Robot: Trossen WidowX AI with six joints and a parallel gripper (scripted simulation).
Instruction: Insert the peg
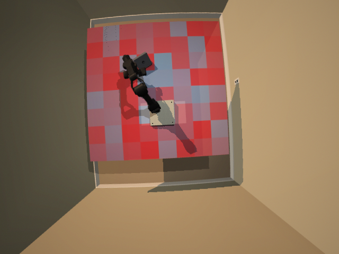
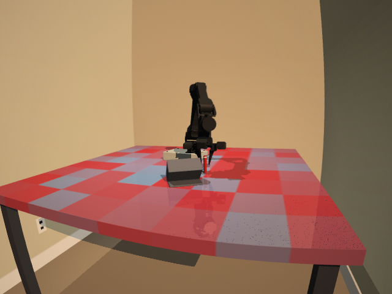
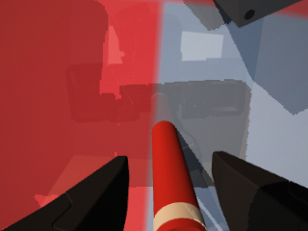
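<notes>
My gripper tip is now 13 cm short of the dark sloped panel and 7 cm to the left of it. The rest, counted from my gripper tip: red peg 2 cm above.
</notes>
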